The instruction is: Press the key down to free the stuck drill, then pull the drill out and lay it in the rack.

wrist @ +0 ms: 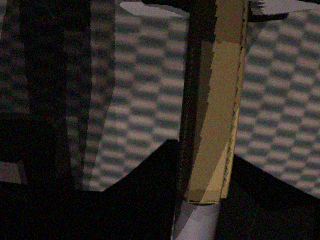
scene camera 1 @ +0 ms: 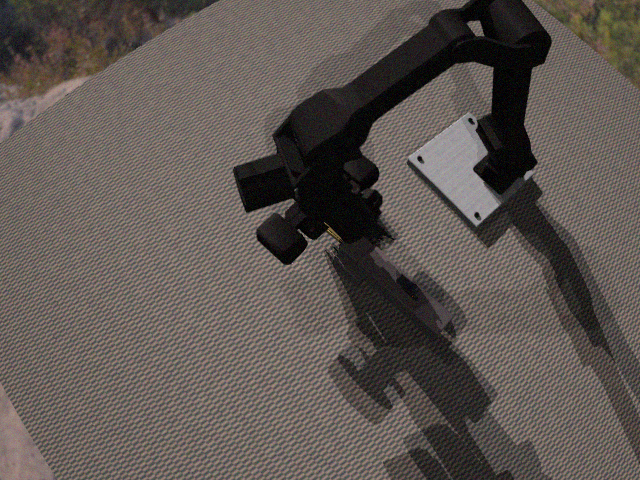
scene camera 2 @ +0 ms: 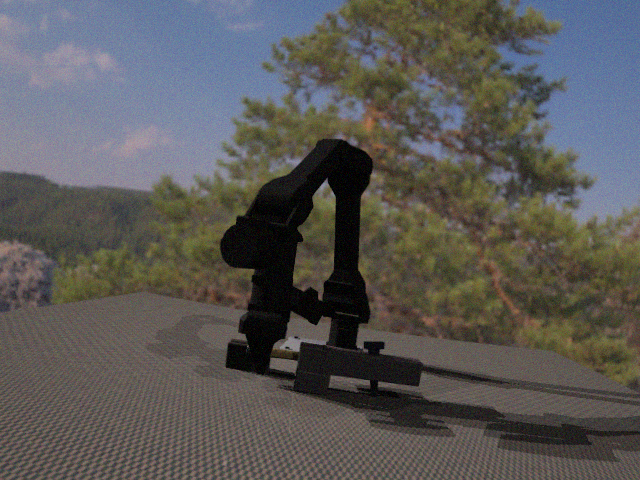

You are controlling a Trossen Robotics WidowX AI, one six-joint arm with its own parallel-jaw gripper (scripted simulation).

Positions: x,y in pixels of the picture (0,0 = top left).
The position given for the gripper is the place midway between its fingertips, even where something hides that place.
Labels:
gripper: wrist 188,150; scene camera 1 318,229; scene camera 2 260,373

